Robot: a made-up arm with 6 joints. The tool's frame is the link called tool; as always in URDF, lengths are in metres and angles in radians.
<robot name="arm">
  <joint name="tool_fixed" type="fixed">
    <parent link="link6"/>
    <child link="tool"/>
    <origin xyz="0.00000 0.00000 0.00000"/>
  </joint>
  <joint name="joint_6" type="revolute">
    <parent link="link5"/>
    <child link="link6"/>
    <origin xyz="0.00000 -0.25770 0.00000"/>
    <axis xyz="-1 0 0"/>
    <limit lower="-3.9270" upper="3.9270" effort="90" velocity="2"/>
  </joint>
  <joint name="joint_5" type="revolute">
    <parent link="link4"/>
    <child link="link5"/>
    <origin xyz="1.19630 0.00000 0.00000"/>
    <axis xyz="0 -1 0"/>
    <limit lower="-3.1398" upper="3.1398" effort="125" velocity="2.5"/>
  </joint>
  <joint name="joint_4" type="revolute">
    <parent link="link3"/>
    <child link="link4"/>
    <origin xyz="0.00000 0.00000 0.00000"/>
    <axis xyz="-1 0 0"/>
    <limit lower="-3.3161" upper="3.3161" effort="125" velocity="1.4"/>
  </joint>
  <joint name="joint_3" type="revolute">
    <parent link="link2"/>
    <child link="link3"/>
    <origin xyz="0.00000 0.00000 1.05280"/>
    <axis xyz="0 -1 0"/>
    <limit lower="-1.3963" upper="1.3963" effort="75" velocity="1.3"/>
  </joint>
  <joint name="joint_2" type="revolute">
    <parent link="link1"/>
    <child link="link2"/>
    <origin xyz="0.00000 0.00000 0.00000"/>
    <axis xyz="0 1 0"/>
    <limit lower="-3.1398" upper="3.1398" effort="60" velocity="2.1"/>
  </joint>
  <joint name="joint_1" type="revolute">
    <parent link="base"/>
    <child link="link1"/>
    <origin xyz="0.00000 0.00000 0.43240"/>
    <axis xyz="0 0 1"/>
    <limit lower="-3.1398" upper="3.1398" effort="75" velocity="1.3"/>
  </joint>
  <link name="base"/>
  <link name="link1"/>
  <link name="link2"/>
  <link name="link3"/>
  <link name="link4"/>
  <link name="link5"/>
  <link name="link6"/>
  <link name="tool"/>
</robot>
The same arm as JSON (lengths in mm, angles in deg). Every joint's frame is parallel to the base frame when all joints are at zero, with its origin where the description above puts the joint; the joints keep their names.
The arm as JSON. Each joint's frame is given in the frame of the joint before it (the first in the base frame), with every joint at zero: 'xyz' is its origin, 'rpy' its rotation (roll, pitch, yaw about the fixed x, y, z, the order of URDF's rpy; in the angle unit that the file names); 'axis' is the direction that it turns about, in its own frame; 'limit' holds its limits. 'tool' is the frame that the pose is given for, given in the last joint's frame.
{
  "units": {
    "length": "mm",
    "angle": "deg"
  },
  "joints": [
    {
      "name": "joint_1",
      "type": "revolute",
      "origin": {
        "xyz": [
          0.0,
          0.0,
          432.4
        ],
        "rpy": [
          0.0,
          0.0,
          0.0
        ]
      },
      "axis": "+z",
      "limit": {
        "lower": -179.9,
        "upper": 179.9
      }
    },
    {
      "name": "joint_2",
      "type": "revolute",
      "origin": {
        "xyz": [
          0.0,
          0.0,
          0.0
        ],
        "rpy": [
          0.0,
          0.0,
          0.0
        ]
      },
      "axis": "+y",
      "limit": {
        "lower": -179.9,
        "upper": 179.9
      }
    },
    {
      "name": "joint_3",
      "type": "revolute",
      "origin": {
        "xyz": [
          0.0,
          0.0,
          1052.8
        ],
        "rpy": [
          0.0,
          0.0,
          0.0
        ]
      },
      "axis": "-y",
      "limit": {
        "lower": -80.0,
        "upper": 80.0
      }
    },
    {
      "name": "joint_4",
      "type": "revolute",
      "origin": {
        "xyz": [
          0.0,
          0.0,
          0.0
        ],
        "rpy": [
          0.0,
          0.0,
          0.0
        ]
      },
      "axis": "-x",
      "limit": {
        "lower": -190.0,
        "upper": 190.0
      }
    },
    {
      "name": "joint_5",
      "type": "revolute",
      "origin": {
        "xyz": [
          1196.3,
          0.0,
          0.0
        ],
        "rpy": [
          0.0,
          0.0,
          0.0
        ]
      },
      "axis": "-y",
      "limit": {
        "lower": -179.9,
        "upper": 179.9
      }
    },
    {
      "name": "joint_6",
      "type": "revolute",
      "origin": {
        "xyz": [
          0.0,
          -257.7,
          0.0
        ],
        "rpy": [
          0.0,
          0.0,
          0.0
        ]
      },
      "axis": "-x",
      "limit": {
        "lower": -225.0,
        "upper": 225.0
      }
    }
  ],
  "tool": {
    "origin": {
      "xyz": [
        0.0,
        0.0,
        0.0
      ],
      "rpy": [
        0.0,
        0.0,
        0.0
      ]
    }
  }
}

